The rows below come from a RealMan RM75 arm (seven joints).
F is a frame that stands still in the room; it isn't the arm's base.
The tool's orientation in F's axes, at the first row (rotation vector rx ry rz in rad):
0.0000 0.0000 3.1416
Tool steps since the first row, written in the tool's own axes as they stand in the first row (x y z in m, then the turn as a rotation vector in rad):
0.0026 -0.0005 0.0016 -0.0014 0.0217 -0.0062
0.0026 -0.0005 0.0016 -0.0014 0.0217 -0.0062
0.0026 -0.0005 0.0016 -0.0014 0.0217 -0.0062
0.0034 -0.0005 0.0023 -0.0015 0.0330 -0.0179
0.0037 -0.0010 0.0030 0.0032 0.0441 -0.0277
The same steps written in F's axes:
-0.0026 0.0005 0.0016 0.0014 -0.0217 -0.0062
-0.0026 0.0005 0.0016 0.0014 -0.0217 -0.0062
-0.0026 0.0005 0.0016 0.0014 -0.0217 -0.0062
-0.0034 0.0005 0.0023 0.0015 -0.0330 -0.0179
-0.0037 0.0010 0.0030 -0.0032 -0.0441 -0.0277

